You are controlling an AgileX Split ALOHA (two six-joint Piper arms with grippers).
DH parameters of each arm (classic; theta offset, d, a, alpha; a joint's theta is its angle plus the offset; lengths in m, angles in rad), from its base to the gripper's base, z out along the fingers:
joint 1: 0 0.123 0 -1.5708
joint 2: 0.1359 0 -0.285 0
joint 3: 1.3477 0 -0.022 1.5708
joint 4: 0 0.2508 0 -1.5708
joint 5: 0 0 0.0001 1.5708
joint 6: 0 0.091 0 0
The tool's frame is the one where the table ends.
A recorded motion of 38 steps. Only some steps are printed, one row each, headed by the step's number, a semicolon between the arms.
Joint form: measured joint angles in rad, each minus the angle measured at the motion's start. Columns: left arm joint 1, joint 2, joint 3, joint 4, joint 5, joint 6; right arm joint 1, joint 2, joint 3, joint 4, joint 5, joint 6.
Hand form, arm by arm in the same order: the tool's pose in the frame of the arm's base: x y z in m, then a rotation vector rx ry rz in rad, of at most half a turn. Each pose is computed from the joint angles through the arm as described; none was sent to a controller.
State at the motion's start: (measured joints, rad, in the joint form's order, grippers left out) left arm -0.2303 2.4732 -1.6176 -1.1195 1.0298 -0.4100; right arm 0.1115 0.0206 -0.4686 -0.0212 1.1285 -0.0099
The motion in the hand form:
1: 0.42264 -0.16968 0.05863 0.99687 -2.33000 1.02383; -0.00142 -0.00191 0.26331 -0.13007 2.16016 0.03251
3: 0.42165 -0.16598 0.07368 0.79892 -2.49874 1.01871; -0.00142 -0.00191 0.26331 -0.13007 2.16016 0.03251
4: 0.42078 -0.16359 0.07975 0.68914 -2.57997 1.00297; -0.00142 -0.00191 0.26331 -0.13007 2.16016 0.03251
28: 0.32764 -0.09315 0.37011 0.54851 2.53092 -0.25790; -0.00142 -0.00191 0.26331 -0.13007 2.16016 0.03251
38: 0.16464 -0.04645 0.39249 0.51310 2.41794 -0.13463; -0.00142 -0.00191 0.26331 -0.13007 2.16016 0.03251
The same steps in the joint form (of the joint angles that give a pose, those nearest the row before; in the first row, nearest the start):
1: 0.0000 -0.0191 0.0000 0.0443 0.0012 0.0626; -0.0001 0.0000 0.0000 0.0001 0.0000 -0.0001
3: 0.0000 -0.0621 0.0000 0.1325 0.0055 0.1694; -0.0001 0.0000 0.0000 0.0001 0.0000 -0.0001
4: 0.0000 -0.0809 0.0000 0.1822 0.0083 0.2239; -0.0001 0.0000 0.0000 0.0001 0.0000 -0.0001
28: 0.0000 -0.8784 0.0290 0.9234 0.0807 0.6450; -0.0001 0.0000 0.0000 0.0001 0.0000 -0.0001
38: 0.0000 -1.4841 0.4652 1.0276 0.1228 0.6060; -0.0001 0.0000 0.0000 0.0001 0.0000 -0.0001

